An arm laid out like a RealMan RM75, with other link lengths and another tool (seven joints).
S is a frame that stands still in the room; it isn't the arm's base.
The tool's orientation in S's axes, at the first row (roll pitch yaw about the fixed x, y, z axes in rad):
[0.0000, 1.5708, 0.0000]
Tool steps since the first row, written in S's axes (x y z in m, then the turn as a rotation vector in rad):
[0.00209, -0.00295, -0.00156, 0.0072, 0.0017, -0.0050]
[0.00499, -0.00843, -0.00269, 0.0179, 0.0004, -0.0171]
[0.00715, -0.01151, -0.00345, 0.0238, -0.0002, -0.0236]
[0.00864, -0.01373, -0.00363, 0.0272, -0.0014, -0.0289]
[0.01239, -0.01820, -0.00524, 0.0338, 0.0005, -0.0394]
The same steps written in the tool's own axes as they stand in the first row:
[0.00156, -0.00295, 0.00209, 0.0050, 0.0017, 0.0072]
[0.00269, -0.00843, 0.00499, 0.0171, 0.0004, 0.0179]
[0.00345, -0.01151, 0.00715, 0.0236, -0.0002, 0.0238]
[0.00363, -0.01373, 0.00864, 0.0289, -0.0014, 0.0272]
[0.00524, -0.01820, 0.01239, 0.0394, 0.0005, 0.0338]

